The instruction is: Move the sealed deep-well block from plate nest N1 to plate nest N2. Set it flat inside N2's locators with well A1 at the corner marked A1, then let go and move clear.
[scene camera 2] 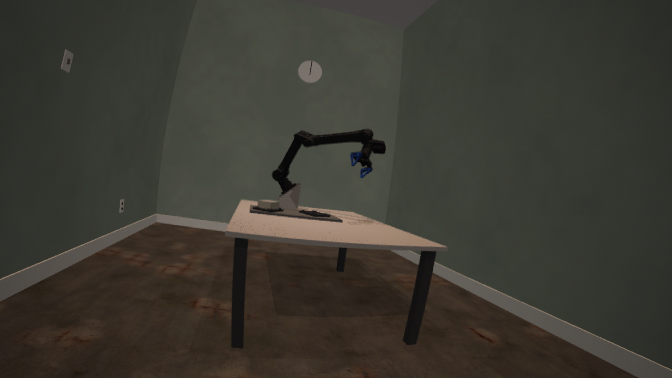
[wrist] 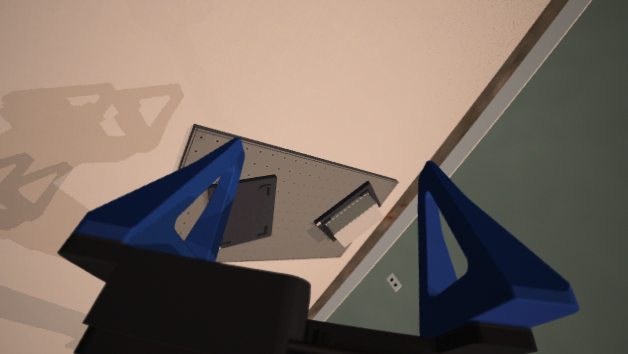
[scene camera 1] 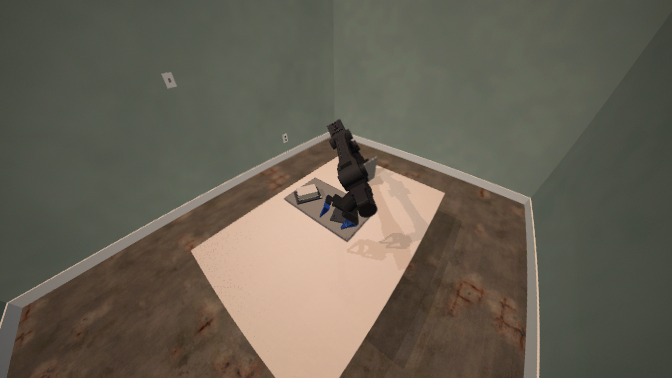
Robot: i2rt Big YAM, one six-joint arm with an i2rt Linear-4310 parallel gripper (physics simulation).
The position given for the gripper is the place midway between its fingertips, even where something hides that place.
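Scene camera 1 shows the gripper (scene camera 1: 330, 222), open and holding nothing. In the wrist view are the gripper (wrist: 330, 157), a grey perforated plate (wrist: 305, 189), a dark nest (wrist: 251, 217) and a pale grey block (wrist: 363, 213).
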